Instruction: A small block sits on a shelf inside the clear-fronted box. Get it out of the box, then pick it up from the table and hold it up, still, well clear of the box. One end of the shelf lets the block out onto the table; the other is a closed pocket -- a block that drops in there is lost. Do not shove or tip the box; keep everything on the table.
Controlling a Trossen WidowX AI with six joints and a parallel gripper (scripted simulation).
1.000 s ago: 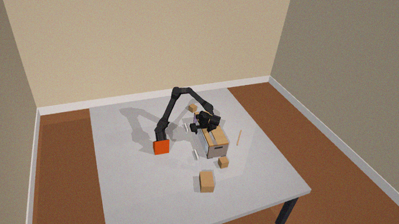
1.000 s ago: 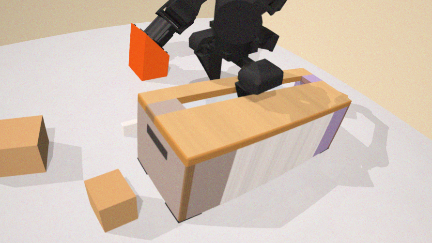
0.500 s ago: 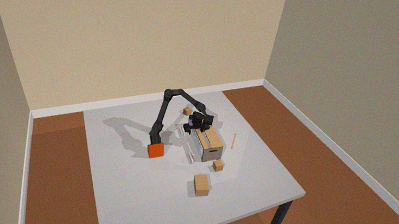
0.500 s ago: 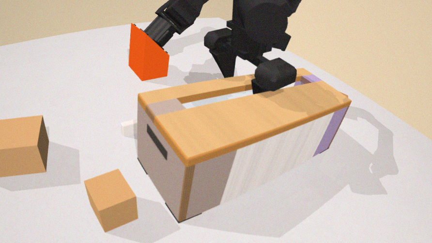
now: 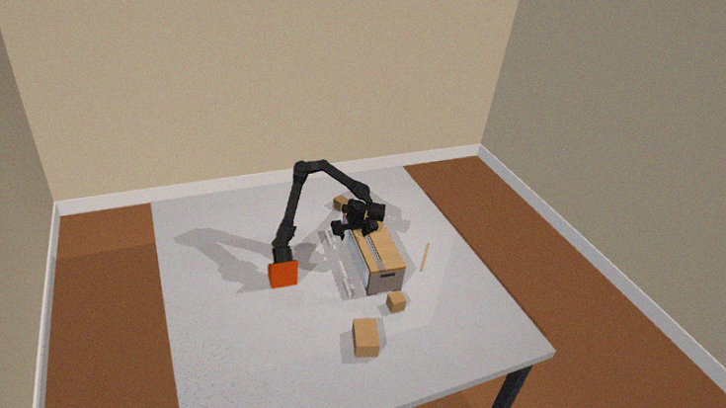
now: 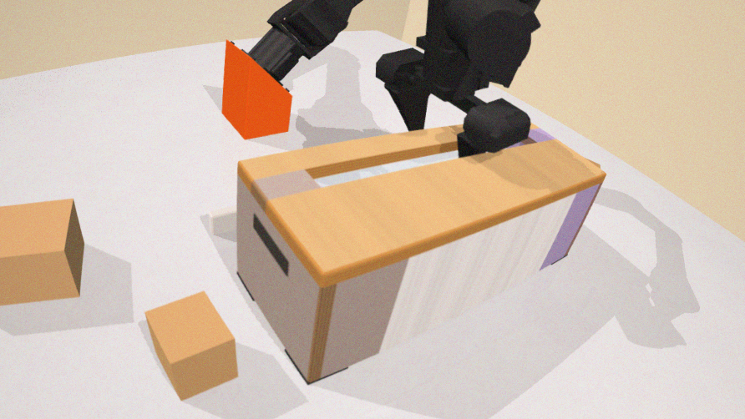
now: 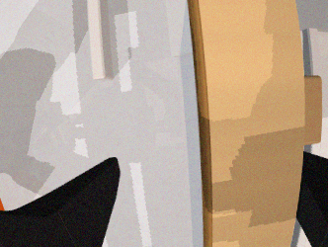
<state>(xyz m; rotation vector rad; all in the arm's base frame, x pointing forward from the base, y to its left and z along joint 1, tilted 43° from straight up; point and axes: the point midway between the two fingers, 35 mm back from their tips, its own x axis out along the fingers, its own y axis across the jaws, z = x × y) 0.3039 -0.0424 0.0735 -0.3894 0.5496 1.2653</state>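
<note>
The small tan block is 50 mm ahead of my gripper tip and 10 mm to the left of it. The rest, counted from my gripper tip: box: 60 mm to the right, 20 mm below, 20 mm ahead; thin stick: 290 mm ahead, 150 mm to the right, 80 mm below; larger tan block: 430 mm to the right, 180 mm behind, 60 mm below.
</note>
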